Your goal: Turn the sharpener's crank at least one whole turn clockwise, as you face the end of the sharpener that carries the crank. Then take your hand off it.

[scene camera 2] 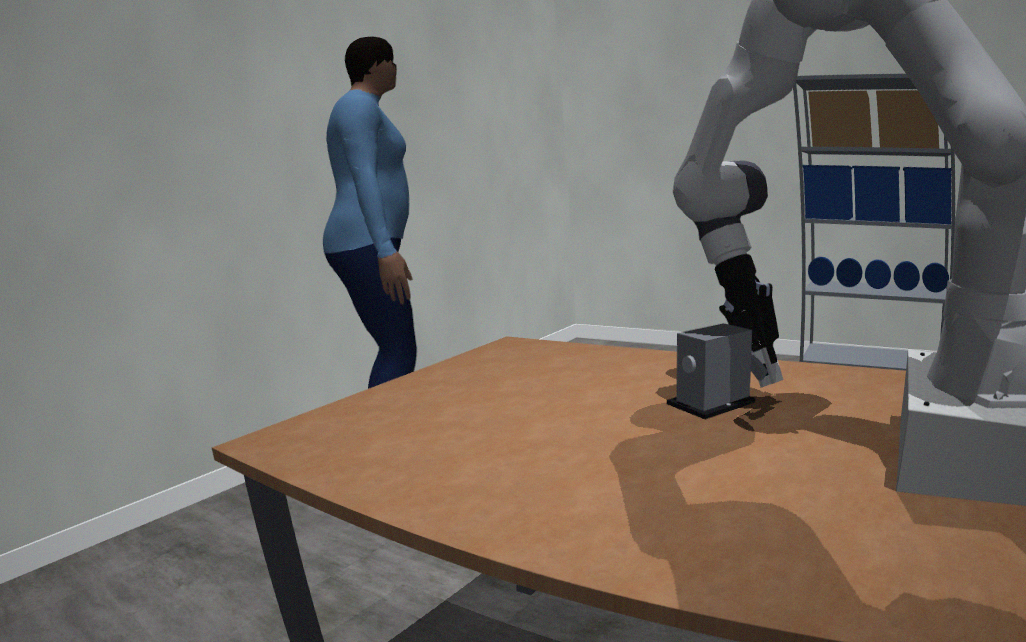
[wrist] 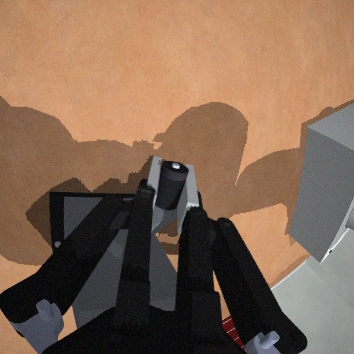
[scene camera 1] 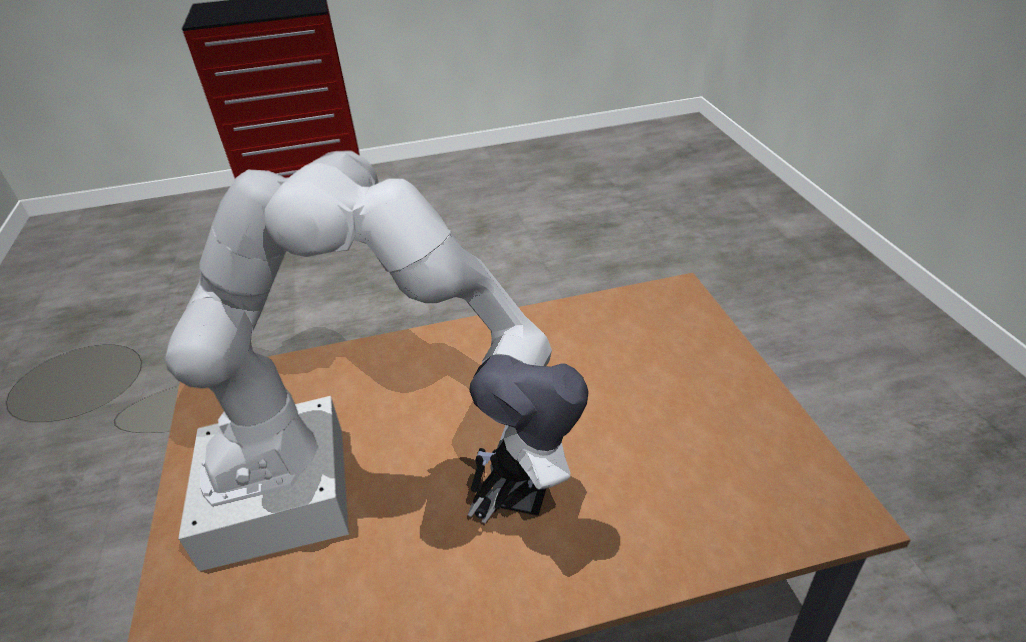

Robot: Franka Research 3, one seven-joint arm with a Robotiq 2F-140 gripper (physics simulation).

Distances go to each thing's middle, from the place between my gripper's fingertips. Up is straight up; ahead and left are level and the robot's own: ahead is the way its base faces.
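Labels:
Grey sharpener (scene camera 2: 713, 363), from my hand: 40 mm above, 40 mm to the left, 90 mm ahead. Black knob (wrist: 171, 180), from my hand: 10 mm ahead, 10 mm to the right, 30 mm above.

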